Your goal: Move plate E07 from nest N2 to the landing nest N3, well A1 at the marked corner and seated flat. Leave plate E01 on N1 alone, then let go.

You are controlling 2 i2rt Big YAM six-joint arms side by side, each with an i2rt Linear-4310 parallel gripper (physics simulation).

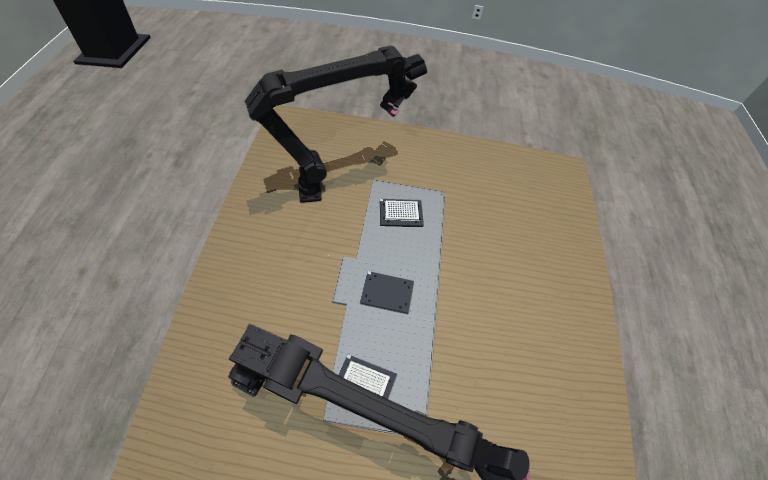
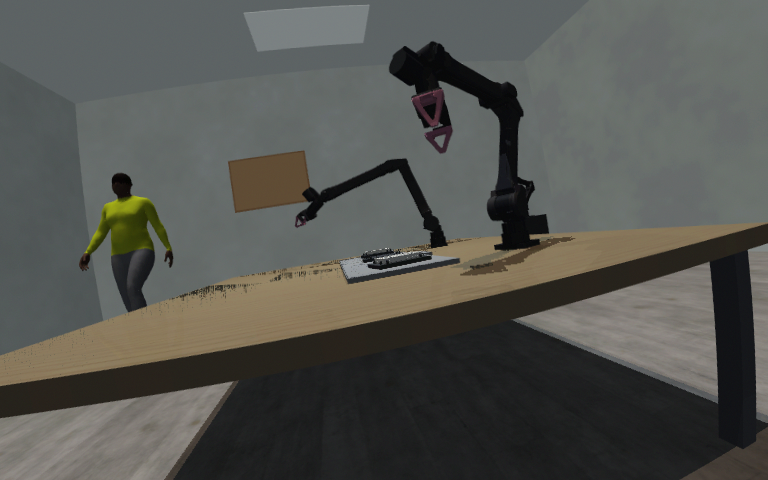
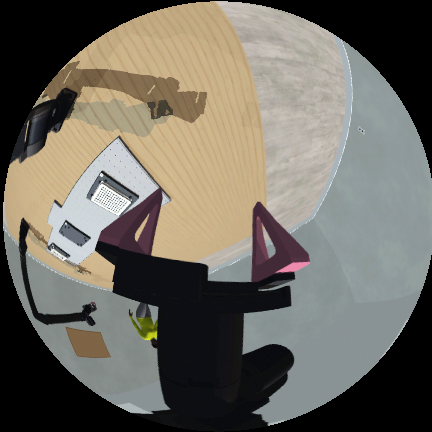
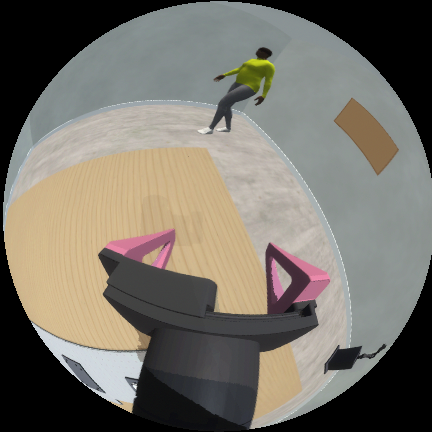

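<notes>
A white plate with a grid of wells (image 1: 401,210) (image 3: 111,198) sits in the upper dark nest (image 1: 401,223). Another white plate (image 1: 367,378) (image 3: 58,254) sits in the lower nest, partly behind the right arm. Their labels cannot be read, so I cannot tell E07 from E01. The middle nest (image 1: 387,292) (image 3: 74,234) (image 4: 83,373) is empty, with a white mark at its upper left corner. My left gripper (image 1: 393,111) (image 2: 438,138) (image 3: 208,197) is open and empty, high above the table's far edge. My right gripper (image 2: 298,221) (image 4: 220,241) is open and empty, raised away from the nests.
The grey perforated board (image 1: 399,249) (image 2: 356,274) carries the three nests on the wooden table (image 1: 509,283). The right arm's long link (image 1: 385,407) crosses above the board's lower end. A person in a yellow top (image 2: 131,226) (image 4: 255,72) stands beyond the table.
</notes>
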